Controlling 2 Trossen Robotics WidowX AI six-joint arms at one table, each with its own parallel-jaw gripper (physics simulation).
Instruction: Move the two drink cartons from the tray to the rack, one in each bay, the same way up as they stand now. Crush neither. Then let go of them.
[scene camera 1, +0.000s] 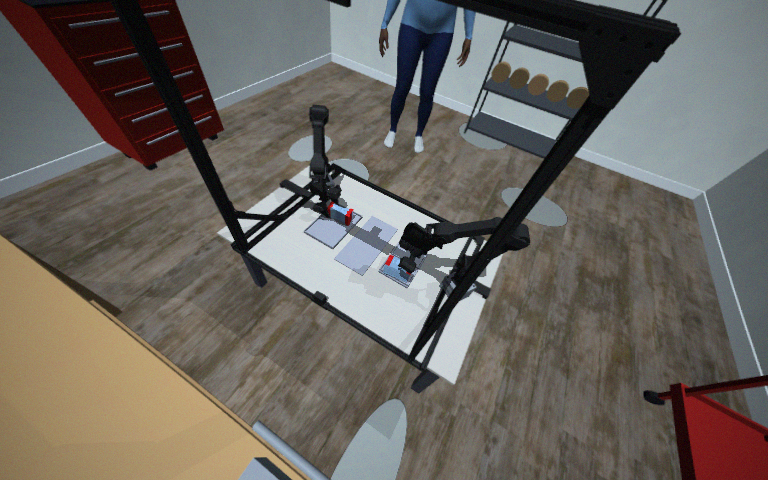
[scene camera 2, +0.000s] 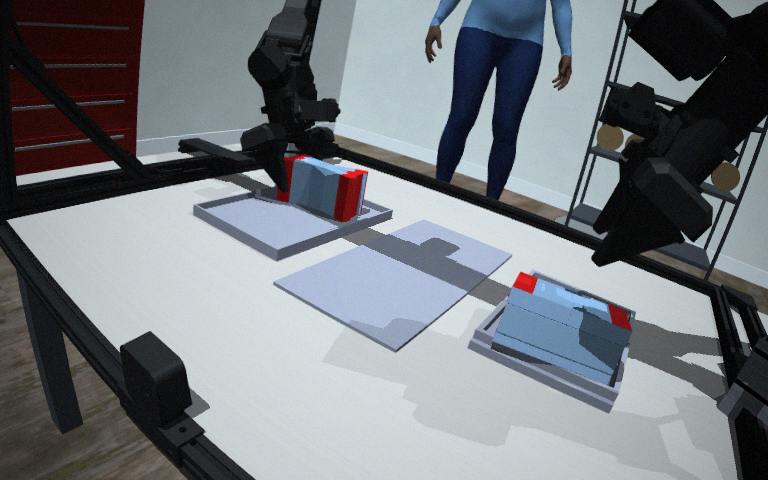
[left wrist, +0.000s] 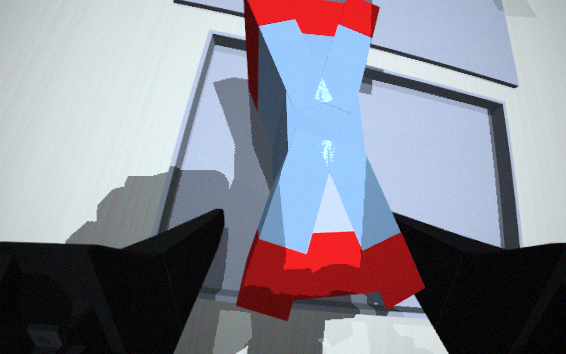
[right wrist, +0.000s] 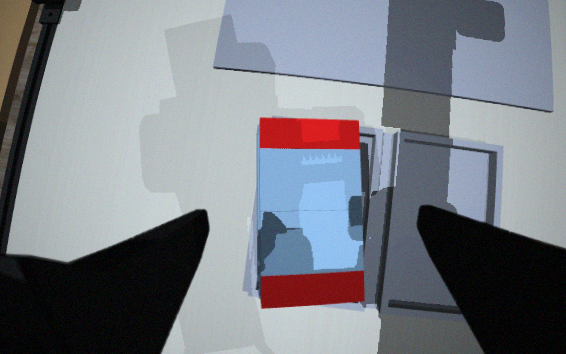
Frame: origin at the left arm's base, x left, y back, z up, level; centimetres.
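Seen in the pictures: left gripper, between the fingertips: (scene camera 1: 333, 213) (scene camera 2: 302, 189) (left wrist: 300, 216); right gripper, between the fingertips: (scene camera 1: 402, 257) (scene camera 2: 595, 245) (right wrist: 312, 218).
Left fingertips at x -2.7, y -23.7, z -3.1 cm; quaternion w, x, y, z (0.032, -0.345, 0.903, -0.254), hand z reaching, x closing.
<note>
A point is followed by its place in that frame.
One blue carton with red ends (scene camera 1: 340, 212) @(x -0.6, y -27.8, z 0.9 cm) (scene camera 2: 320, 183) @(x -1.1, y -27.6, z -0.7 cm) (left wrist: 325, 110) @(x -0.1, y -26.6, z 1.8 cm) stands on the tray (scene camera 2: 243, 220) @(x -13.2, y -32.1, z -5.0 cm) (left wrist: 435, 130) @(x -7.3, y -36.8, z -5.0 cm), its middle looking narrower than its ends. My left gripper (scene camera 2: 303, 169) (left wrist: 300, 216) @(x -2.7, y -23.7, z -3.1 cm) is open around its near end; a gap shows at one finger, and the other finger is close beside the carton. The other carton (scene camera 1: 396, 270) @(x 9.0, y -69.2, z 1.5 cm) (scene camera 2: 552, 333) @(x 8.3, y -68.9, z -0.6 cm) (right wrist: 320, 170) @(x 10.6, y -64.8, z 1.6 cm) sits in one bay of the rack (scene camera 2: 543, 376) @(x 8.2, y -70.1, z -4.8 cm) (right wrist: 389, 165) @(x 15.1, y -59.5, z -4.6 cm), its front face sloping in scene camera 2. My right gripper (scene camera 2: 600, 244) @(x 11.6, y -67.6, z 7.7 cm) (right wrist: 312, 218) @(x 11.6, y -67.6, z 7.7 cm) is open above it. The other bay shows in the right wrist view, partly hidden by a finger.
A thin flat grey panel (scene camera 1: 357, 255) (scene camera 2: 368, 288) lies between tray and rack. Black frame rails edge the table (scene camera 2: 226, 300) @(x -17.9, y -51.6, z -5.6 cm), with a black block (scene camera 2: 155, 376) @(x -24.8, y -68.6, z -0.4 cm) on the front rail. A person (scene camera 1: 424, 67) (scene camera 2: 495, 96) stands behind the table.
</note>
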